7 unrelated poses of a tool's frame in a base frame.
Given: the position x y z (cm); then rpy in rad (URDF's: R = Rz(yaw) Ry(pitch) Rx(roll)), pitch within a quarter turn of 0, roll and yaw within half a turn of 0.
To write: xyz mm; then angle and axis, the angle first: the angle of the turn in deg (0 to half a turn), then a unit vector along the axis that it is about. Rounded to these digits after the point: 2 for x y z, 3 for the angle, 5 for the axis.
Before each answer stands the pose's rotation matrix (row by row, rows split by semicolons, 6 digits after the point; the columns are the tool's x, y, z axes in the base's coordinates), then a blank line. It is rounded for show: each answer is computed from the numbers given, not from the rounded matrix.
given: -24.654 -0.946 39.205 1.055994 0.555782 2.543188
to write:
-0.701877 -0.656788 0.275678; 0.478538 -0.148115 0.865485; -0.527608 0.739386 0.418256

-246.54 -9.46 392.05 135.714 -0.09030 0.57523 0.81300
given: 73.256 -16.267 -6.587 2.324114 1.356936 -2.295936
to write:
-0.140762 -0.984719 -0.102544; -0.158837 -0.079771 0.984077; -0.977219 0.154808 -0.145181

732.56 -162.67 -65.87 133.067 -0.56756 0.59864 0.56524
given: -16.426 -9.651 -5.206 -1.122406 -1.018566 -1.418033
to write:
0.079826 0.545211 0.834489; -0.518478 -0.692294 0.501905; 0.851357 -0.472730 0.227417

-164.26 -96.51 -52.06 133.830 -0.67552 -0.01169 -0.73725
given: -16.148 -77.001 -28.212 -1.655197 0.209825 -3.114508
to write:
-0.977709 0.205188 0.044537; -0.026487 0.089890 -0.995599; -0.208289 -0.974586 -0.082452

-161.48 -770.01 -282.12 170.109 0.06116 0.73589 -0.67433
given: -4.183 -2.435 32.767 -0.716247 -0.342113 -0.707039
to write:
0.716228 0.657428 0.234105; -0.611941 0.430388 0.663547; 0.335478 -0.618510 0.710563

-41.83 -24.35 327.67 64.622 -0.70950 -0.05610 -0.70247
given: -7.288 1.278 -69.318 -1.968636 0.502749 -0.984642
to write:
0.484714 -0.568473 0.664749; -0.729991 0.155746 0.665475; -0.481836 -0.807825 -0.339488

-72.88 12.78 -693.18 110.458 -0.78624 0.61188 -0.08620
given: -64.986 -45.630 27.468 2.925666 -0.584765 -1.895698
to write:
-0.266175 -0.887922 -0.375160; -0.790217 0.423884 -0.442583; 0.552003 0.178653 -0.814479

-649.86 -456.30 274.68 145.933 0.55452 -0.82759 0.08721
